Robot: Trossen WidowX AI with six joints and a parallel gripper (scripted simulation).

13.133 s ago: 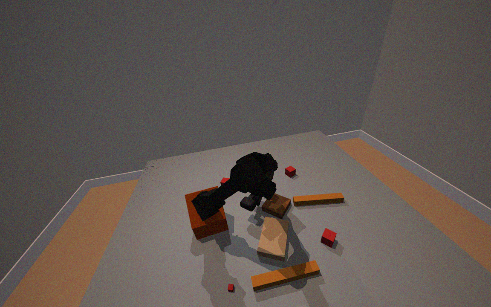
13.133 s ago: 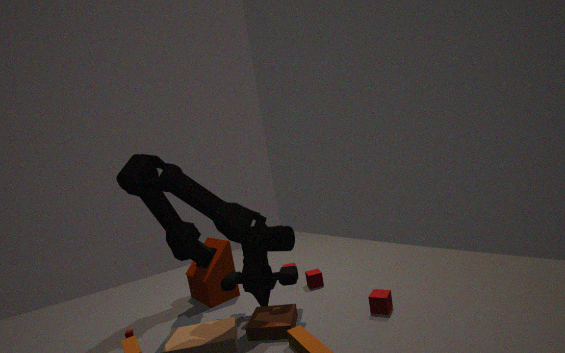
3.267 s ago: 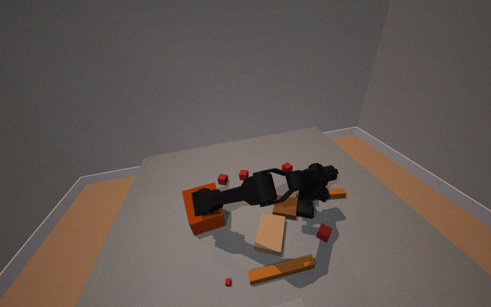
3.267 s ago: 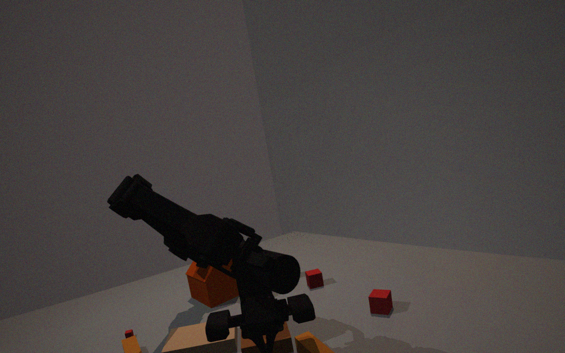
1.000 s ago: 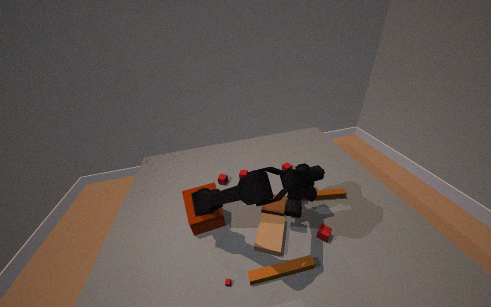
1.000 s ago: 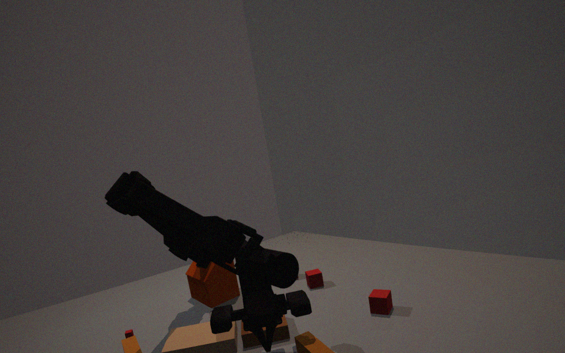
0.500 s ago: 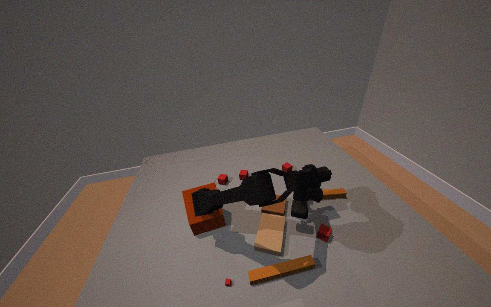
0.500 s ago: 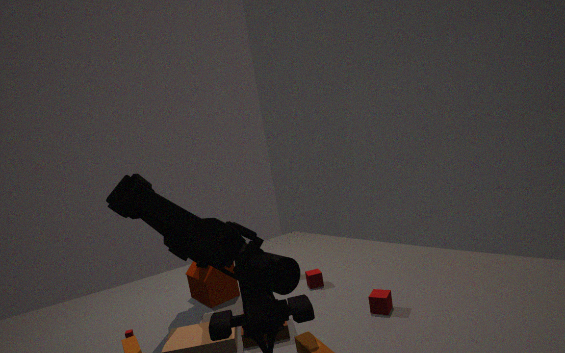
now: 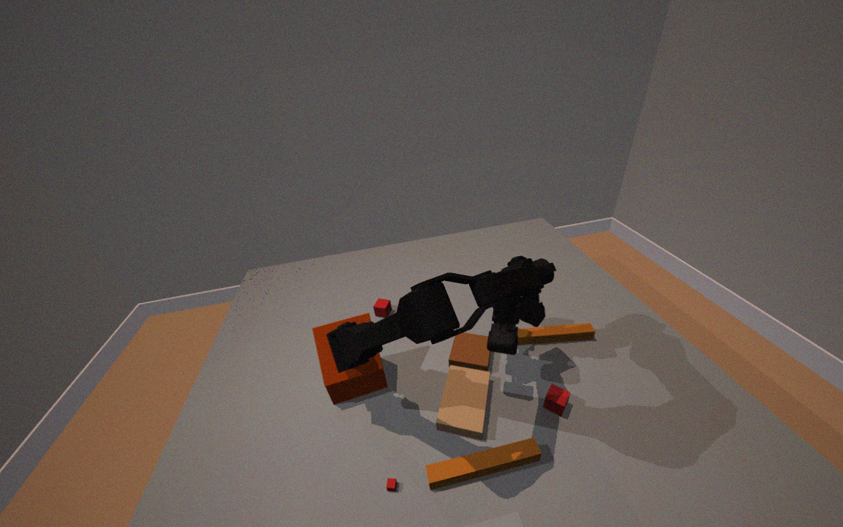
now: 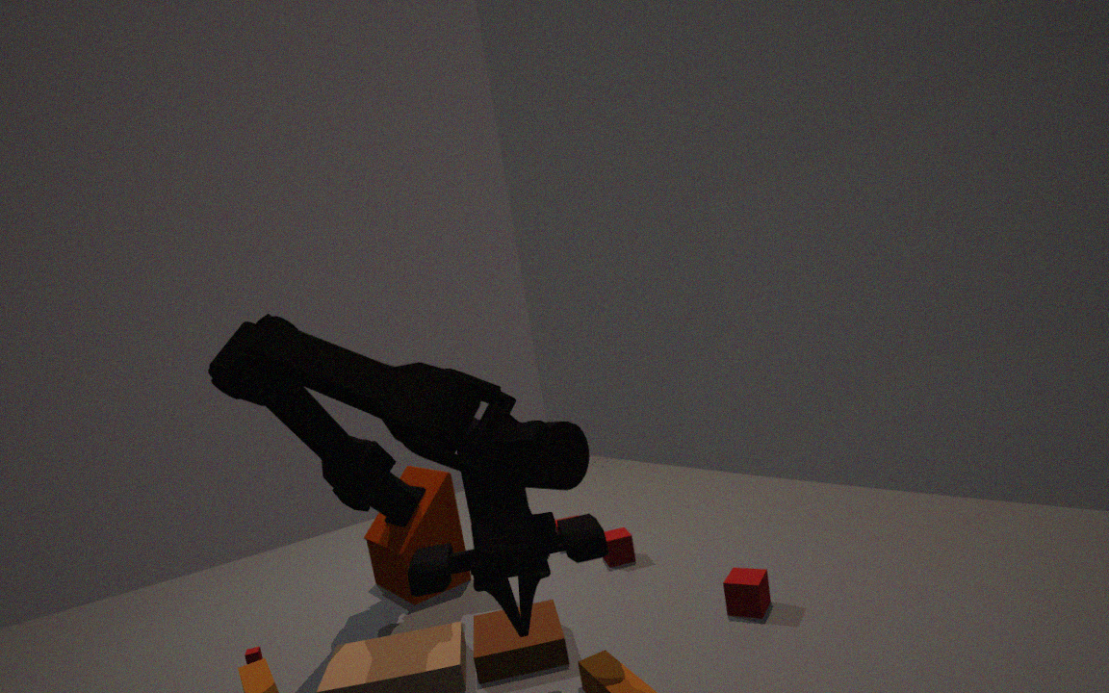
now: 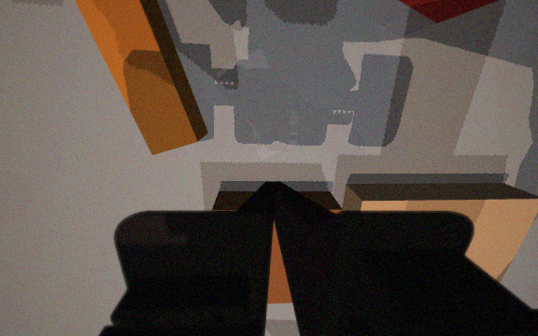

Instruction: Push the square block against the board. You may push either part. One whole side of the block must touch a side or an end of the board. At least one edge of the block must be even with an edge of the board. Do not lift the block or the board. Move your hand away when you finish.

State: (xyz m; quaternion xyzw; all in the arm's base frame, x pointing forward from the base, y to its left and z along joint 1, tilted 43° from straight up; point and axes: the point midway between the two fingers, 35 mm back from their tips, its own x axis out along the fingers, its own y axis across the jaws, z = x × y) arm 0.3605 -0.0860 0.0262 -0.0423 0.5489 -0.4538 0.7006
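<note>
The darker brown square block is 70 mm behind my gripper tip, 40 mm to the left of it and 50 mm below it. Round my gripper tip: tan flat slab 140 mm behind, 80 mm to the right, 50 mm below.
</note>
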